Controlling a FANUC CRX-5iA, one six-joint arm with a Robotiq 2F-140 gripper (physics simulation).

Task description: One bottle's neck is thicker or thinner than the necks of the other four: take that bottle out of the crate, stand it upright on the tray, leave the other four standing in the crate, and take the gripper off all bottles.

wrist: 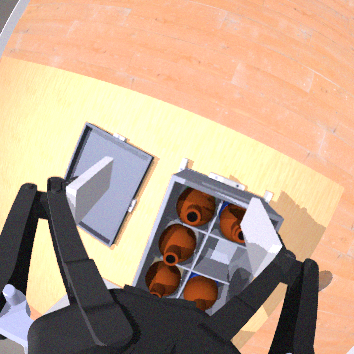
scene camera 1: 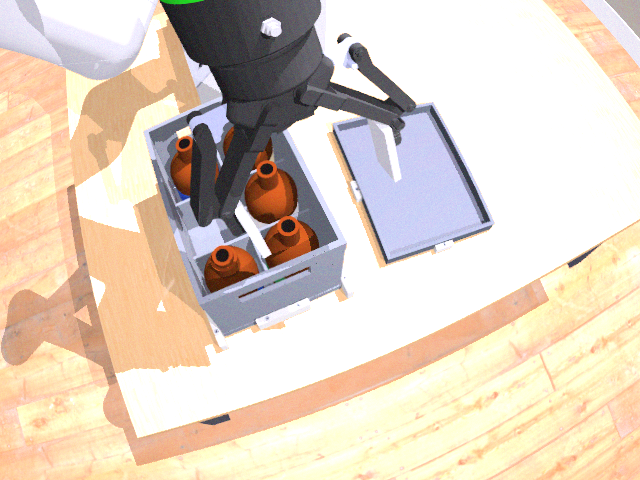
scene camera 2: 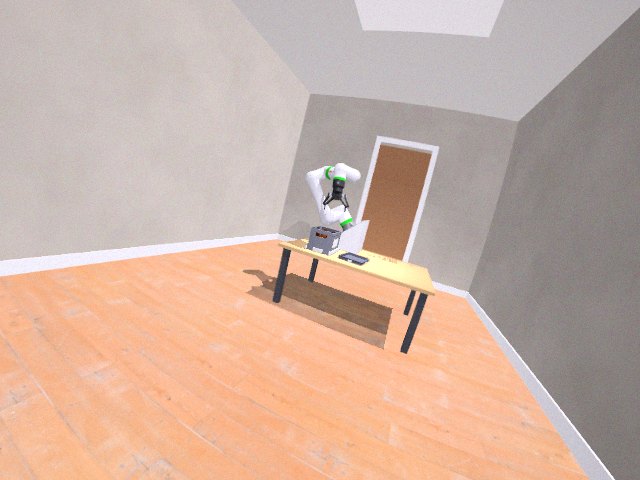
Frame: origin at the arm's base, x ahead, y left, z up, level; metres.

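Where they show: gripper, between the fingertips: (wrist: 178,192) (scene camera 1: 326,205) (scene camera 2: 334,215); arm's base, origin of its link: (scene camera 2: 350,229).
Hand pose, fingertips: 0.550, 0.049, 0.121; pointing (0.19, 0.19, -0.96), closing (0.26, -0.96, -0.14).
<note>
Things, the pixels of their centre, and the offset from my fingertips, as dx, dy, dz. "spot": a spot on its surface instead. Level surfaces: height alone.
- grey crate, middle of its body: (scene camera 1: 239,208) (wrist: 199,251) (scene camera 2: 325,239) -0.131, -0.086, -0.222
- grey tray, a spot on its surface: (scene camera 1: 434,191) spot: -0.127, +0.219, -0.305
- table, height of its surface: dz -0.310
Five brown bottles stand in the grey crate (scene camera 1: 227,311) (scene camera 2: 316,244) (wrist: 202,179): front left (scene camera 1: 231,271) (wrist: 231,218), front right (scene camera 1: 305,241) (wrist: 197,201), middle right (scene camera 1: 271,200) (wrist: 179,239), back right (scene camera 1: 232,139) (wrist: 162,276) and back left (scene camera 1: 180,170) (wrist: 200,290), as scene camera 1 sees them. The middle left compartment holds no bottle. The gripper partly hides the back bottles; I cannot tell which neck differs. The grey tray (scene camera 1: 434,191) (scene camera 2: 353,258) (wrist: 122,182) bears no bottle. My gripper (scene camera 1: 332,217) (scene camera 2: 336,208) (wrist: 178,192) is open and empty, high above crate and tray, fingers spread wide.
Crate and tray stand apart on the table (scene camera 1: 361,320) (scene camera 2: 398,271) (wrist: 45,100). Small white brackets (scene camera 1: 283,313) (wrist: 227,181) sit along the crate's foot. A pale upright panel (scene camera 2: 354,237) stands behind the crate in scene camera 2, near the arm's base.
</note>
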